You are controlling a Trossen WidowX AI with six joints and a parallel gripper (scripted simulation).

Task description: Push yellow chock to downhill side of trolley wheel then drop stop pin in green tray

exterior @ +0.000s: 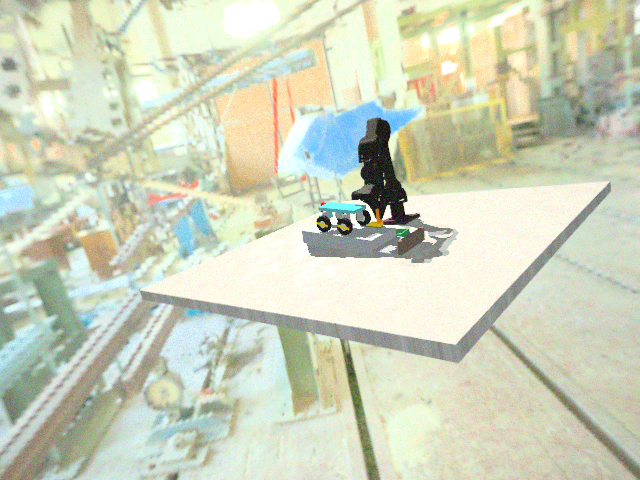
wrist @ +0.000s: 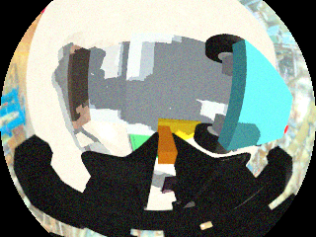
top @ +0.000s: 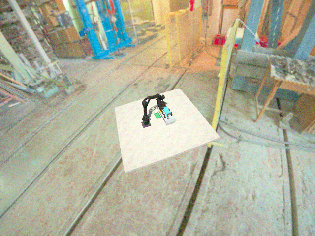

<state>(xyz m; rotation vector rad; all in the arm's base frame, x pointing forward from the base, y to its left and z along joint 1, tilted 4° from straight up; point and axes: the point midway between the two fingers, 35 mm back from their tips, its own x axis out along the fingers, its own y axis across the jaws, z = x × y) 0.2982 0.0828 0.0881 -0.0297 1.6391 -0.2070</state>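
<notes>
My gripper tip is 20 mm to the left of the yellow chock and 10 mm above it. From my gripper tip the other things lie so: trolley 40 mm ahead, 120 mm to the right, 30 mm above; brown block 70 mm ahead, 150 mm to the left, 60 mm below; grey ramp 40 mm ahead, 120 mm to the right, 40 mm below.
</notes>
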